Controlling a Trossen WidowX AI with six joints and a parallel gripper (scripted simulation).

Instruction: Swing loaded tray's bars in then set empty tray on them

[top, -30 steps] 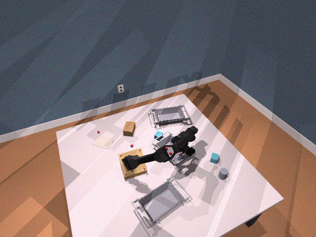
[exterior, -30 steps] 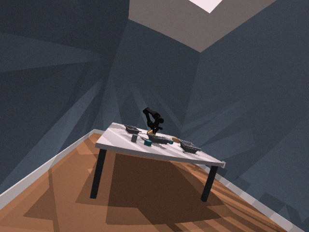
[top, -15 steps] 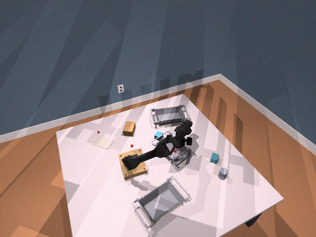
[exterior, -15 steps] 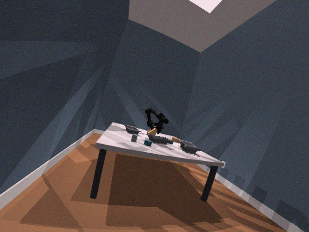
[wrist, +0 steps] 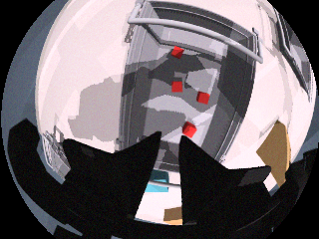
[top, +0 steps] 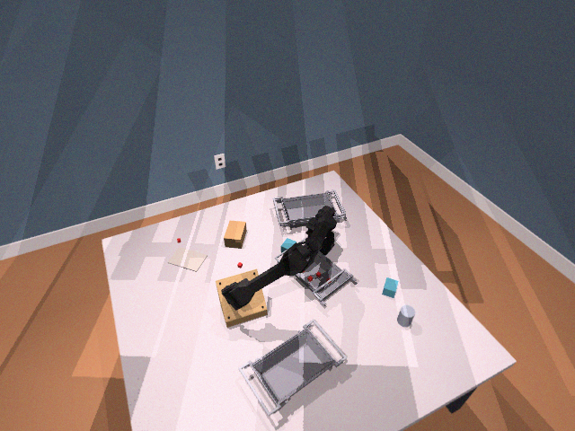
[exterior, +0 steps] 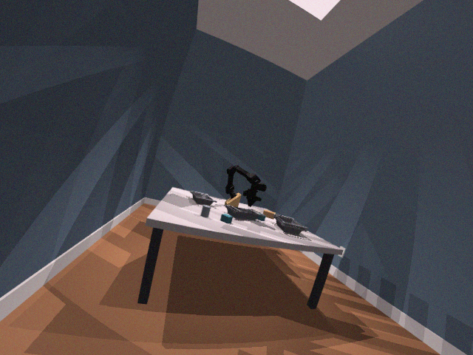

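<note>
The plastic tray is 30 cm behind my gripper tip, 35 cm to the right of it and 5 cm below it. From my gripper tip the other things lie so: tan block 21 cm behind, 35 cm to the left, 7 cm below; then grey cylinder 18 cm ahead, 39 cm to the right, 6 cm below; then flat cream card 46 cm behind, 34 cm to the left, 10 cm below.
</note>
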